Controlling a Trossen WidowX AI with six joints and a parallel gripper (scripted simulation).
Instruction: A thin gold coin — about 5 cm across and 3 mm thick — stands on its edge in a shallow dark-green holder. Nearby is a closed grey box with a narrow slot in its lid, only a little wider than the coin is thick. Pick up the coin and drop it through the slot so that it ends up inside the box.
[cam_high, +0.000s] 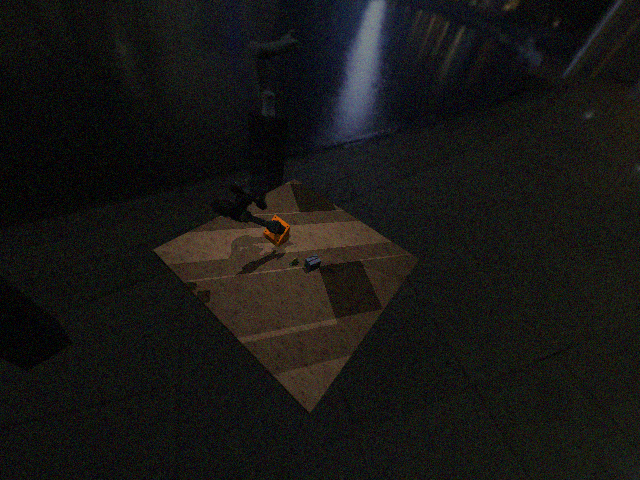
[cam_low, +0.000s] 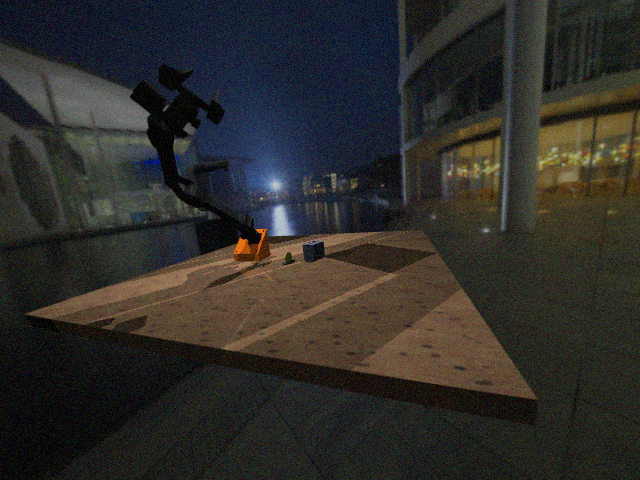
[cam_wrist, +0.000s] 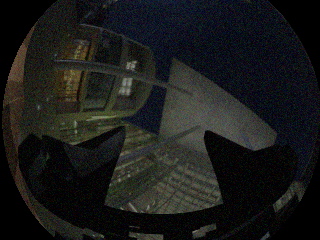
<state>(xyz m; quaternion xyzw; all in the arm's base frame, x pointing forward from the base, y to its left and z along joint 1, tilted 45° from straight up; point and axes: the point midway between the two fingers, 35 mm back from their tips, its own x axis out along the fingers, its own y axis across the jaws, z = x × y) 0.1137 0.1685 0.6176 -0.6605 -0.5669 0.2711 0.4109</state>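
The gold coin lies 66 cm below my gripper tip, 22 cm to the left of it and 10 cm ahead of it.
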